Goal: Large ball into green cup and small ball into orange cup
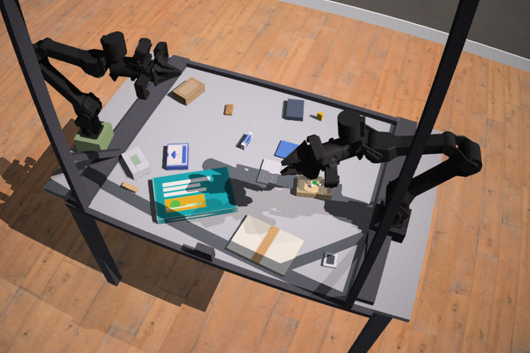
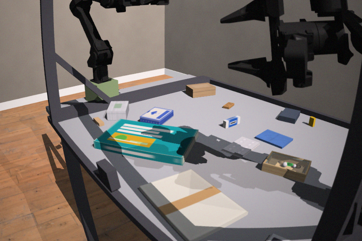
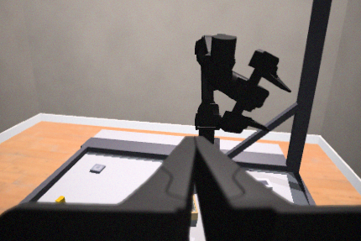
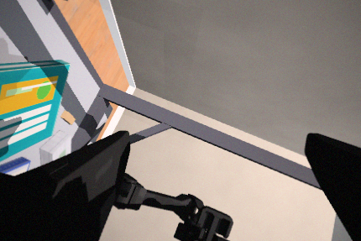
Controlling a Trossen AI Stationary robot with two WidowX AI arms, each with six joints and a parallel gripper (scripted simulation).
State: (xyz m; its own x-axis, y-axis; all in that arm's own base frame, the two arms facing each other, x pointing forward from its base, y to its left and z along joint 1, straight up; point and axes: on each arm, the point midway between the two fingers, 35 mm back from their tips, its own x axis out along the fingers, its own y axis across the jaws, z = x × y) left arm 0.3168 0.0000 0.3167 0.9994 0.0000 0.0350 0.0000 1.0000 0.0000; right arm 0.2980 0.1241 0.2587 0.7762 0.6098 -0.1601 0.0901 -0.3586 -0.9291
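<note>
The covered wooden puzzle lies 170 mm ahead of my right hand, 50 mm to the right of it and 300 mm below it.
</note>
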